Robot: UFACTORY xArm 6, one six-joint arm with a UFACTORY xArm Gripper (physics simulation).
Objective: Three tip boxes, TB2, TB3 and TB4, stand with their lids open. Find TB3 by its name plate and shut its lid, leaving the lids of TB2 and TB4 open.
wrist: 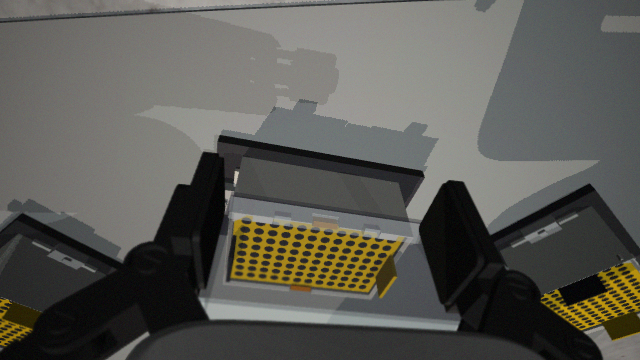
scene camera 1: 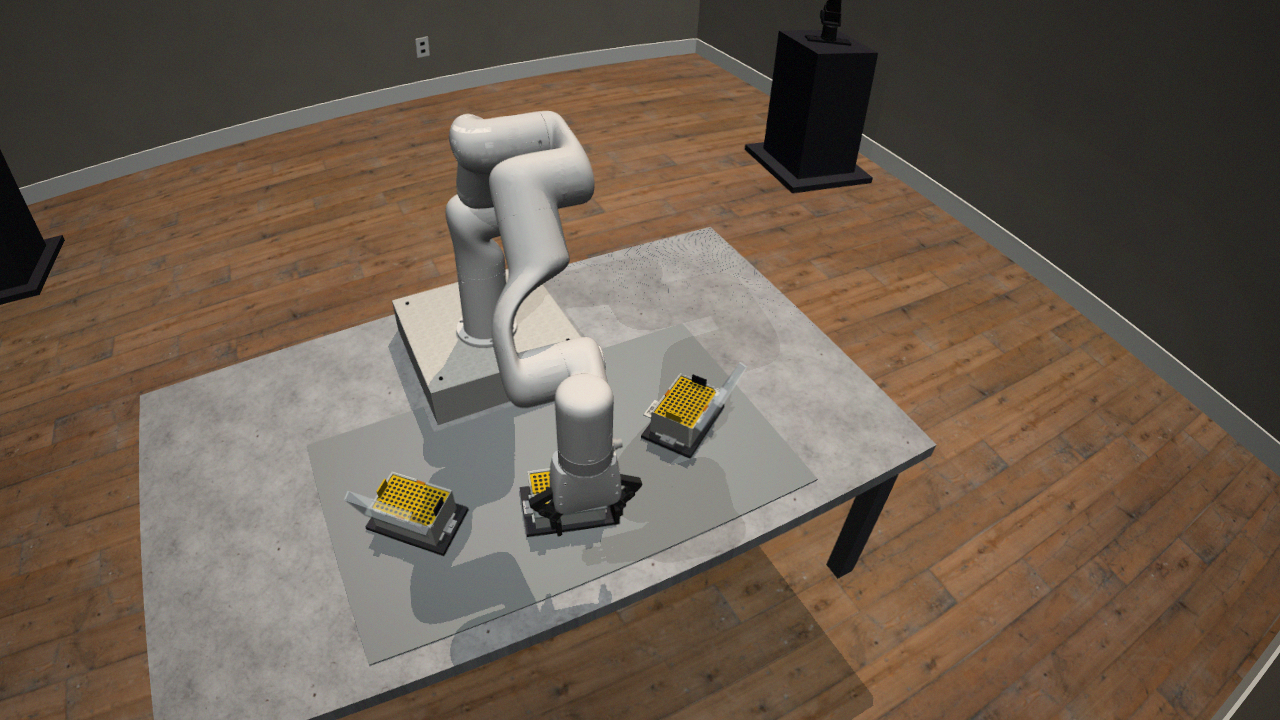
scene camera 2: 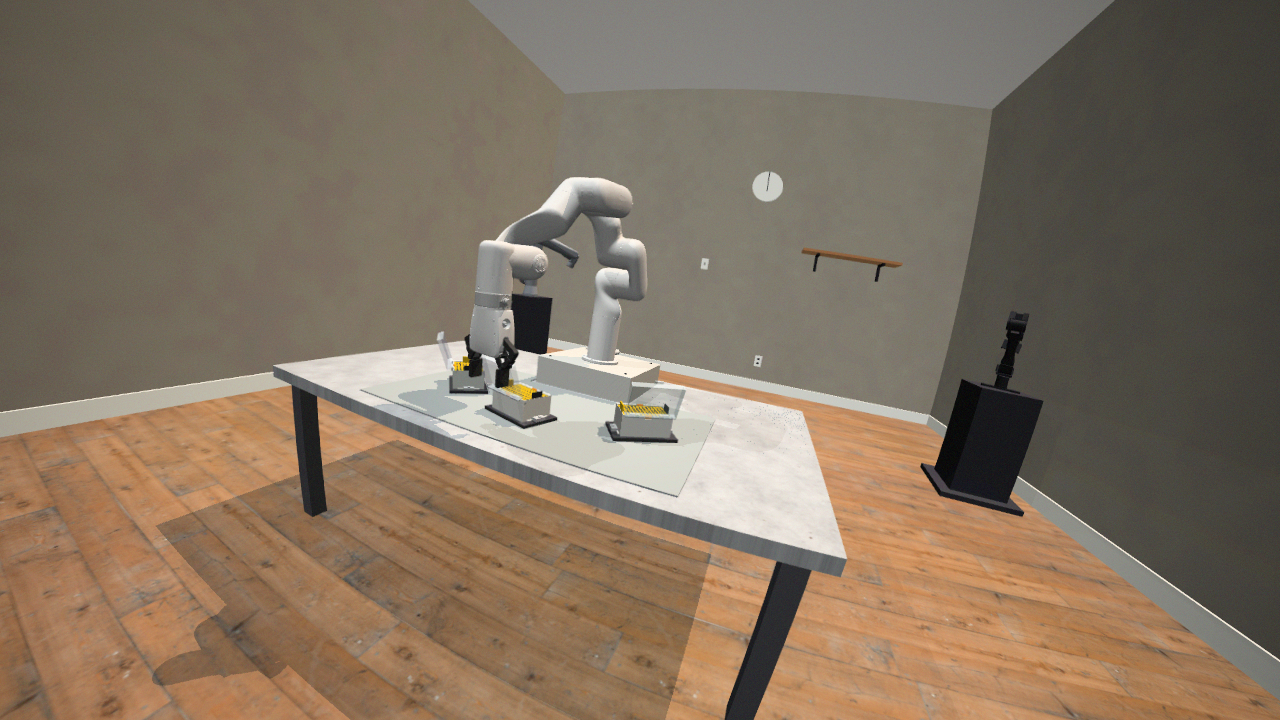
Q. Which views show my gripper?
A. The wrist view, scene camera 1 and scene camera 2: all of them.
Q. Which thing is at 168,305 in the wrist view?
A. My gripper.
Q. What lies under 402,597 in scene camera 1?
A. A grey mat.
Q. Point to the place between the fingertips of my gripper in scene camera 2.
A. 488,381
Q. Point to a grey mat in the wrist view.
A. At 112,112
